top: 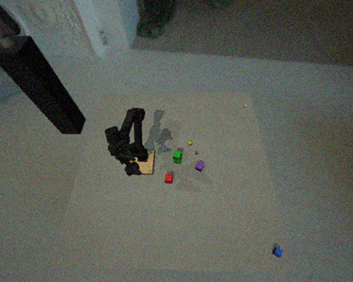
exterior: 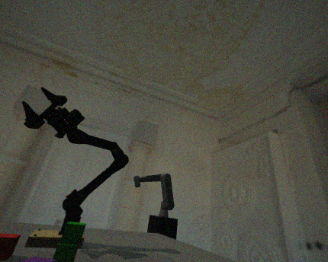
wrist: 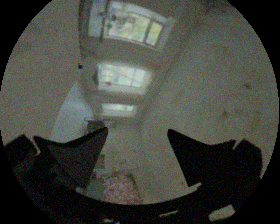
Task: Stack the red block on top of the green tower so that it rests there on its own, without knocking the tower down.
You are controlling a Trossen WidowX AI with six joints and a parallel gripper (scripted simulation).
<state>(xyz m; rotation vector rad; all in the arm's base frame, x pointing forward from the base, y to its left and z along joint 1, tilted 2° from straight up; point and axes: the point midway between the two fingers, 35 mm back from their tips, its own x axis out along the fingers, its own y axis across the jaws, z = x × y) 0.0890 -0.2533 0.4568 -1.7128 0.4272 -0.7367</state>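
The red block lies 90 mm ahead of my gripper tip, 140 mm to the left of it and 470 mm below it. Also, from my gripper tip: purple block (290 mm ahead, 230 mm to the left, 470 mm below); small yellow piece (220 mm ahead, 420 mm to the left, 480 mm below); small grey piece (270 mm ahead, 340 mm to the left, 480 mm below).
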